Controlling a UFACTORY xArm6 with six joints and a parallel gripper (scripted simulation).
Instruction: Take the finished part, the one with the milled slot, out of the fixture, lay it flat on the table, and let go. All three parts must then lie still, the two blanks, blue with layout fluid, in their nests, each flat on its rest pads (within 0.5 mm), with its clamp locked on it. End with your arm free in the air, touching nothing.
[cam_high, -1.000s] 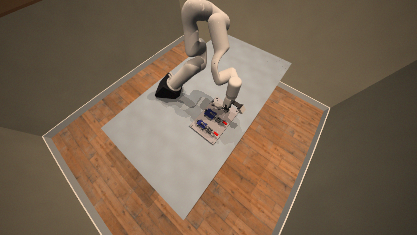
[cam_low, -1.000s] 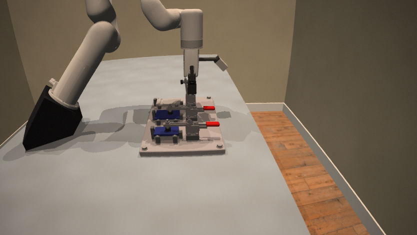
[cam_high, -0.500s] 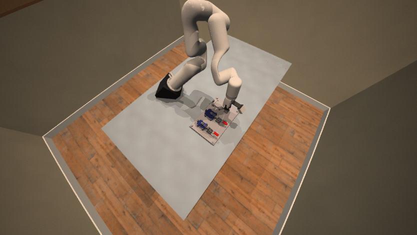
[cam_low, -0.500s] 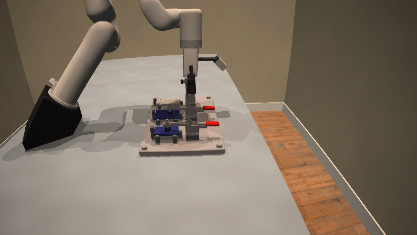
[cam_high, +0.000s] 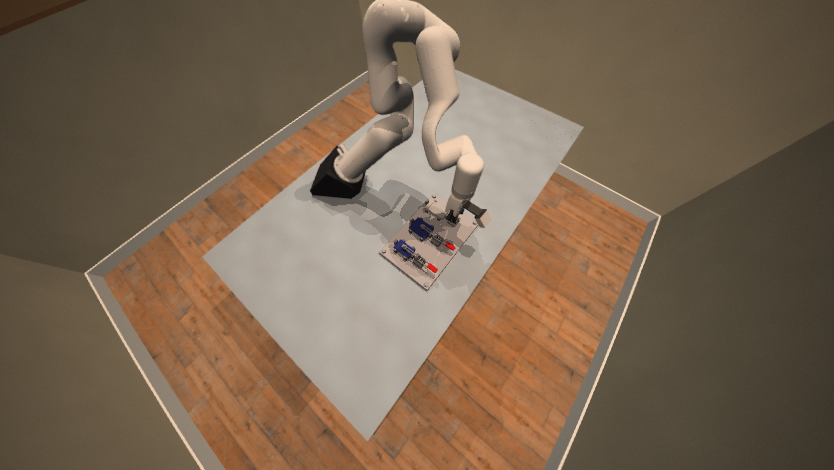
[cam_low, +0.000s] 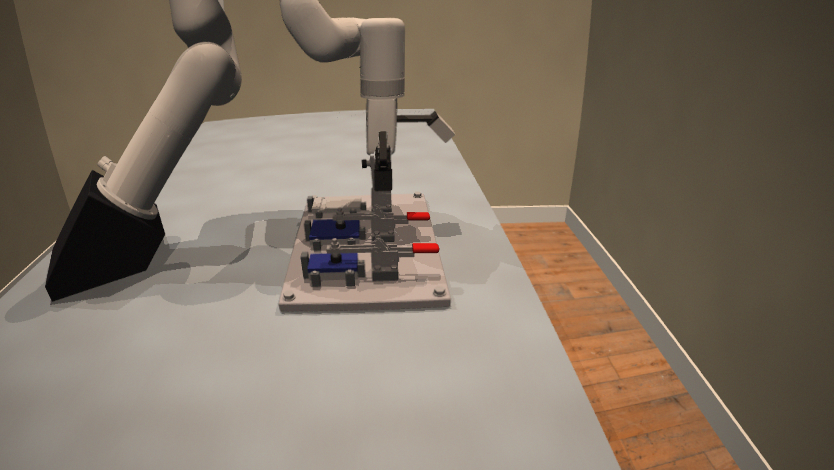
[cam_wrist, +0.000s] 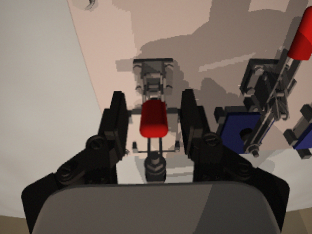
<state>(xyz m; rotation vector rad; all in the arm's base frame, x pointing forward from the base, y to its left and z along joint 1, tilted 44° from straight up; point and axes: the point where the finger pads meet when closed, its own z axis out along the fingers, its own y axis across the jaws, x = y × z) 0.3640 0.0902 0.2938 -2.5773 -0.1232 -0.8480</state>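
Now: hand 10 cm past the finished part, 3 cm to the left of it and 5 cm above it. Also, from my hand: fixture plate 1 cm behind, 12 cm to the right, 7 cm below.
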